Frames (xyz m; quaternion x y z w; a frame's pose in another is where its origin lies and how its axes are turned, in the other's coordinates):
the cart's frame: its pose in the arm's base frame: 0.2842 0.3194 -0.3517 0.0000 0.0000 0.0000 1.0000
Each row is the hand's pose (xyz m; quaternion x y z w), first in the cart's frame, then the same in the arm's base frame.
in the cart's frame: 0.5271 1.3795 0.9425 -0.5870 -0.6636 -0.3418 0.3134
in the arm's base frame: 0.8113 1.6989 0.5908 -0.5870 -0.6636 -0.3418 0.3134
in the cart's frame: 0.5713 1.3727 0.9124 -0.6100 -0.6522 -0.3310 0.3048
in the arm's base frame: 0.8555 1.6921 0.5607 -0.6100 -0.6522 -0.3310 0.3048
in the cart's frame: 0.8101 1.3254 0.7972 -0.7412 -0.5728 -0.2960 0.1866
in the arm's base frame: 1.0943 1.6448 0.4455 -0.7412 -0.5728 -0.2960 0.1866
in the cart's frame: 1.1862 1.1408 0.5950 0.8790 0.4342 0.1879 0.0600
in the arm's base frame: 1.4704 1.4602 0.2433 0.8790 0.4342 0.1879 0.0600
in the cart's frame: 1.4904 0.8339 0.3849 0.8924 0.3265 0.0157 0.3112
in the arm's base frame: 1.7746 1.1533 0.0332 0.8924 0.3265 0.0157 0.3112
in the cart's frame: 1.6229 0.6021 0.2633 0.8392 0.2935 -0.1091 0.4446
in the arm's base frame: 1.9071 0.9215 -0.0884 0.8392 0.2935 -0.1091 0.4446
